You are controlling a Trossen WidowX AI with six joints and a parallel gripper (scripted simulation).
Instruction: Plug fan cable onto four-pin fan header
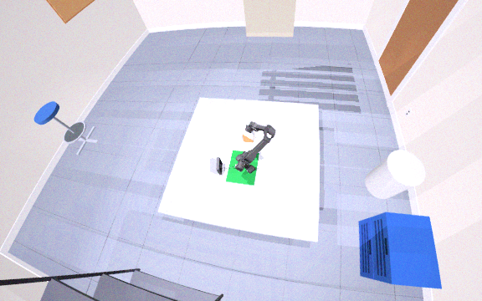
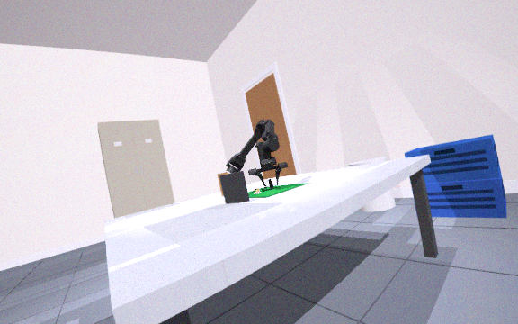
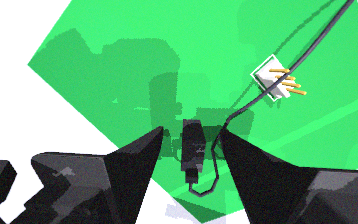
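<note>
Right now the green board is 30 mm to the right of my gripper tip, 30 mm below it and 10 mm behind it. The rest, counted from my gripper tip: black fan (210 mm to the right, 40 mm above, 10 mm ahead); then white four-pin fan header (90 mm to the right, 20 mm below, 10 mm behind); then black fan plug (10 mm to the left, 10 mm behind, 10 mm above).
</note>
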